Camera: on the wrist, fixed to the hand. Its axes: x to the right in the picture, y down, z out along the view.
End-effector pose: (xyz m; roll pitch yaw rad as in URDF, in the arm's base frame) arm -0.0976 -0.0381 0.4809 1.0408 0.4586 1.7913
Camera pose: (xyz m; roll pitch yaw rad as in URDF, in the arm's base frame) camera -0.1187 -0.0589 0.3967 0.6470 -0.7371 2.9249
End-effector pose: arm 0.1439 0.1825 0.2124 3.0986 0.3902 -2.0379
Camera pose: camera 0.1783 0.1152 0.2598 2.7684 -0.2357 2.7551
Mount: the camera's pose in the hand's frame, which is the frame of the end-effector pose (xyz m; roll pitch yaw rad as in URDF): 0.0232 -0.0584 -0.0634 0.0279 0.2053 1.5876
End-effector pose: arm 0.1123 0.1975 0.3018 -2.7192 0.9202 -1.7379
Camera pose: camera 0.1260 0.1149 0.3329 2.2332 0.1176 2.7909
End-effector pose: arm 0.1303 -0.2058 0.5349 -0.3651 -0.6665 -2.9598
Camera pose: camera 0.0751 -0.1375 0.5191 -0.7214 0.4495 -1.7533
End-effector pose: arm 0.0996 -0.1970 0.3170 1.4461 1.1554 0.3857
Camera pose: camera 0.0315 -0.1646 0.2692 1.4523 -0.4080 0.7465
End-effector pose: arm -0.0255 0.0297 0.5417 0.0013 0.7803 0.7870
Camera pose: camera -0.0041 -0.0314 0.4803 0.8169 0.1328 2.5140
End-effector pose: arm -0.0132 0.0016 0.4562 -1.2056 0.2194 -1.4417
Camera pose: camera -0.0888 -0.0381 0.4823 1.0081 1.2865 1.0964
